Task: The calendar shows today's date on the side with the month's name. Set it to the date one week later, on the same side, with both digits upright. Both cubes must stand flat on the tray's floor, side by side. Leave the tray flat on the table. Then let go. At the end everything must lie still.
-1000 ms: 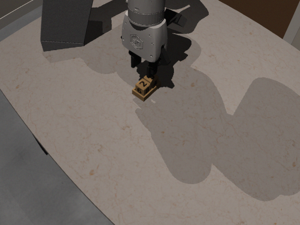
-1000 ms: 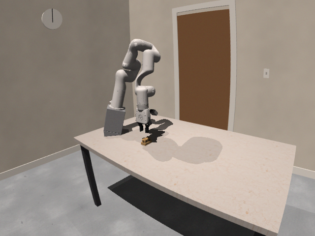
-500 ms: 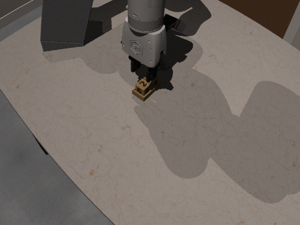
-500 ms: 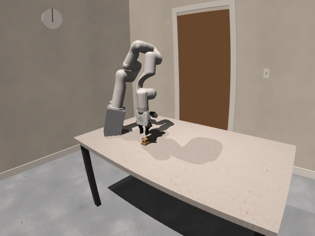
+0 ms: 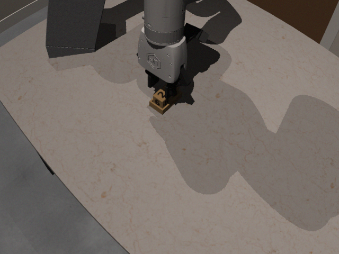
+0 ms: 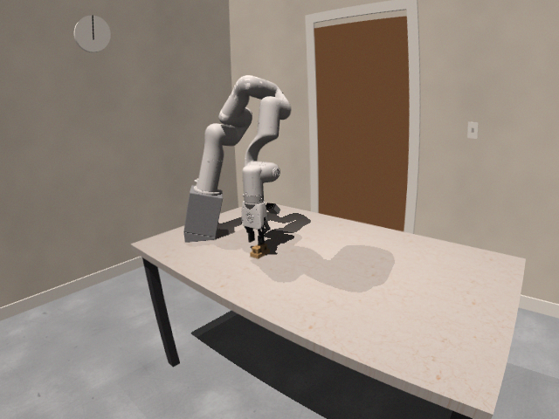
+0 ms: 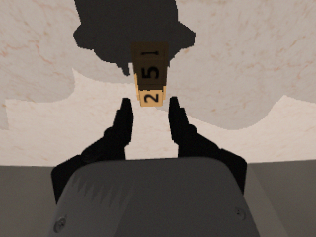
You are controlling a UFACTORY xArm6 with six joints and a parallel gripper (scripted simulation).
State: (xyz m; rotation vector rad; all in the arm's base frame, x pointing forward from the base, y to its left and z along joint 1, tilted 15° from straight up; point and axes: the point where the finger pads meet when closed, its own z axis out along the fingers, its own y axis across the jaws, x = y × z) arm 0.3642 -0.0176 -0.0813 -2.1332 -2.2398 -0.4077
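Right now my hand is 70 mm above the wooden tray and 20 mm to the right of it.
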